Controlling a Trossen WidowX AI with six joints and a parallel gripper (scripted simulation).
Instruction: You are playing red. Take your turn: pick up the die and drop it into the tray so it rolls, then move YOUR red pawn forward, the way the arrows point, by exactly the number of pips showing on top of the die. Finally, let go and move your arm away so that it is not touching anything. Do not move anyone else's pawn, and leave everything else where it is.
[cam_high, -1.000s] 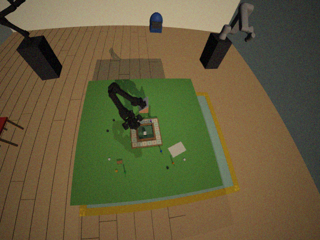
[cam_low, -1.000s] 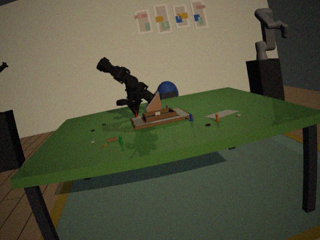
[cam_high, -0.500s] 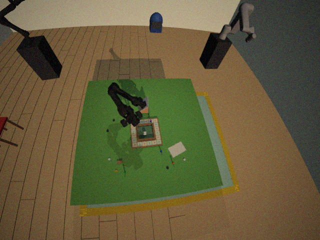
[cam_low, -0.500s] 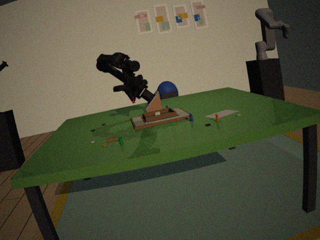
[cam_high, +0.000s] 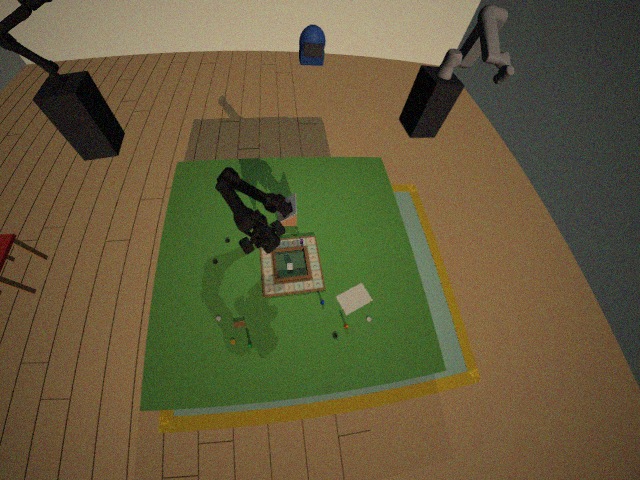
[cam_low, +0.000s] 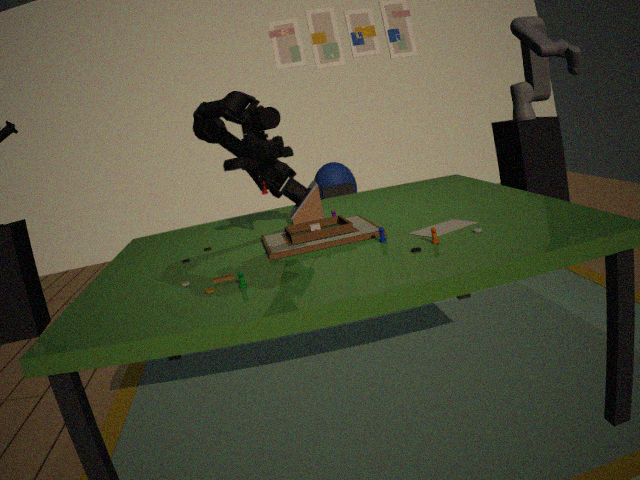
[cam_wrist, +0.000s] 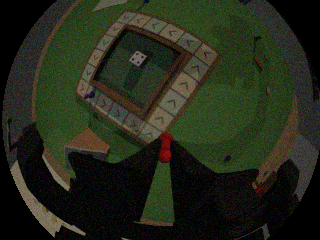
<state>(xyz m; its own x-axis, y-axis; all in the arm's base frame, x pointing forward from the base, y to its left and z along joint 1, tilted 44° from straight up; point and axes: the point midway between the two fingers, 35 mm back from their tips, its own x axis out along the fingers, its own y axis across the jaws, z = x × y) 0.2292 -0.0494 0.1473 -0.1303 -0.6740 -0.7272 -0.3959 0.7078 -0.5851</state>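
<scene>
My gripper tip is 7 cm short of the white die, 10 cm to the right of it and 12 cm above it. From my gripper tip the other things lie so: purple pawn: 6 cm behind, 18 cm to the left, 12 cm below; then red pawn: 1 cm above; then green tray: 5 cm ahead, 11 cm to the left, 14 cm below.
</scene>
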